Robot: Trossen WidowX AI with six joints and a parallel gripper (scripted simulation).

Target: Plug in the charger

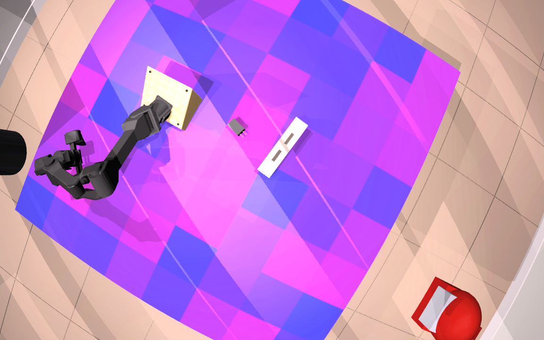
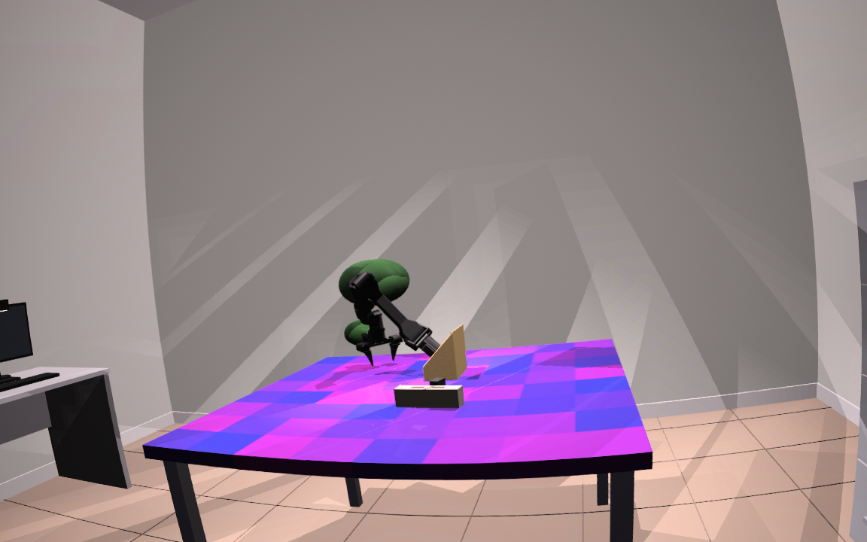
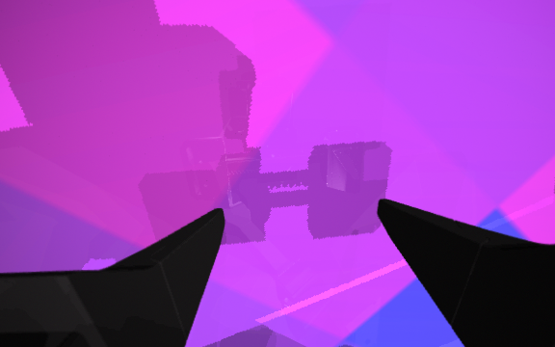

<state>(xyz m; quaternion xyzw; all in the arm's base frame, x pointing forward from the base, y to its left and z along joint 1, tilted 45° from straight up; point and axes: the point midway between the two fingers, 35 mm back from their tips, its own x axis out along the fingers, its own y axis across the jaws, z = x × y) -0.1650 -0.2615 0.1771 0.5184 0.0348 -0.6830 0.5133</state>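
Right now the two-prong charger is 41 cm ahead of my gripper tip, 39 cm to the left of it and 1 cm above it.
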